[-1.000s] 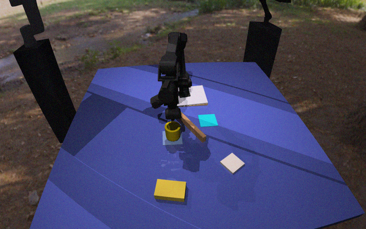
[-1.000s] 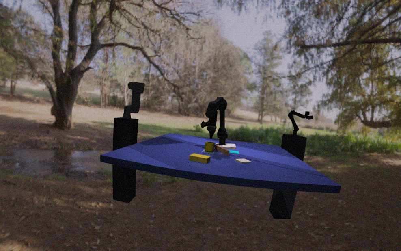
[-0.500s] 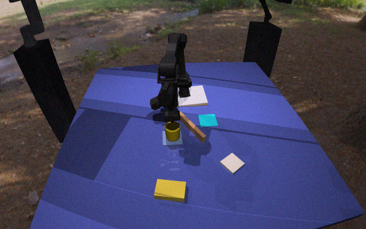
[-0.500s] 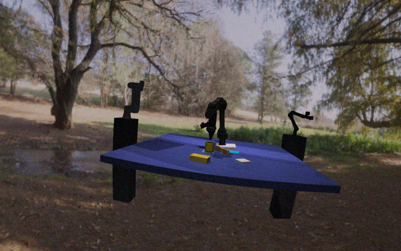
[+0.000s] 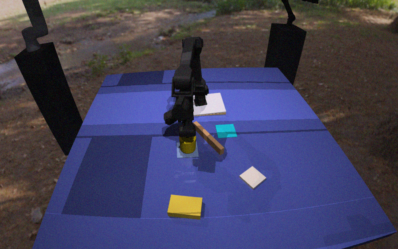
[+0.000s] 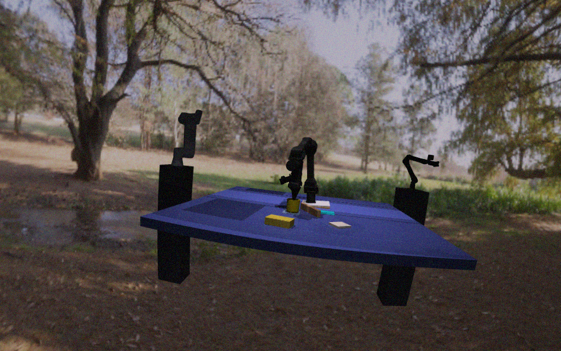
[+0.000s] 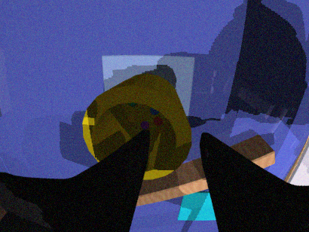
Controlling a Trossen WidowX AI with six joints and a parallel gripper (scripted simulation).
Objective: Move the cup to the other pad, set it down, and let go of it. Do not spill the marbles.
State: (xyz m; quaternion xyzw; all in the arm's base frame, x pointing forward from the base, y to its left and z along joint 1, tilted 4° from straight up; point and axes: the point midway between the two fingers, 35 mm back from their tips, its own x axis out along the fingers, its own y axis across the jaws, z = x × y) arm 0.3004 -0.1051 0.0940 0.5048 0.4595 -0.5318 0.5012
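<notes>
Now: the yellow cup 2 cm ahead of my gripper tip and 3 cm below it. Also, from my gripper tip: pale grey-blue pad: 3 cm ahead, 7 cm below; wooden bar: 2 cm behind, 9 cm to the left, 6 cm below; cyan pad: 6 cm behind, 19 cm to the left, 7 cm below.
</notes>
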